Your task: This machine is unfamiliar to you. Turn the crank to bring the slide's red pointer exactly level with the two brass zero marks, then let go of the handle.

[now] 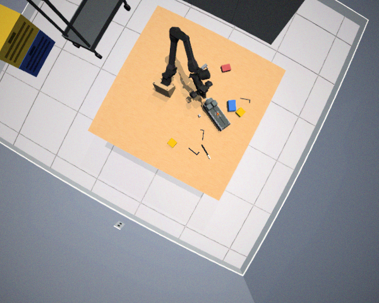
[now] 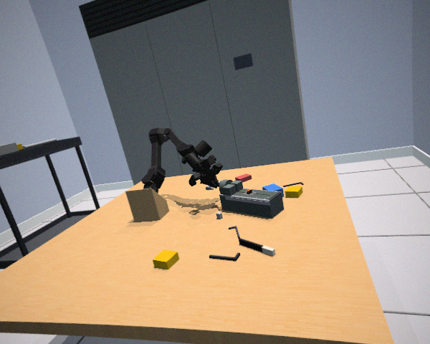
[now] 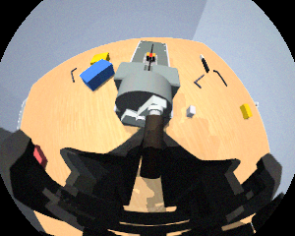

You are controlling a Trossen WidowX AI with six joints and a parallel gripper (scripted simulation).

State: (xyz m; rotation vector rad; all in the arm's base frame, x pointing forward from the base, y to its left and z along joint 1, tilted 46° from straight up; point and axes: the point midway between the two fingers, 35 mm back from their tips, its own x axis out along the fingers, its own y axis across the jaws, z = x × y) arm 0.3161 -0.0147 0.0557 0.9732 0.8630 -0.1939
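The dark crank handle lies 2 cm behind my gripper tip, 1 cm to the left of it and 2 cm above it. From my gripper tip the other things lie so: small grey cube (2 cm ahead, 13 cm to the right, 8 cm below); then blue block (23 cm ahead, 6 cm to the left, 7 cm below); then red pointer (15 cm ahead, 7 cm to the right, 1 cm below).
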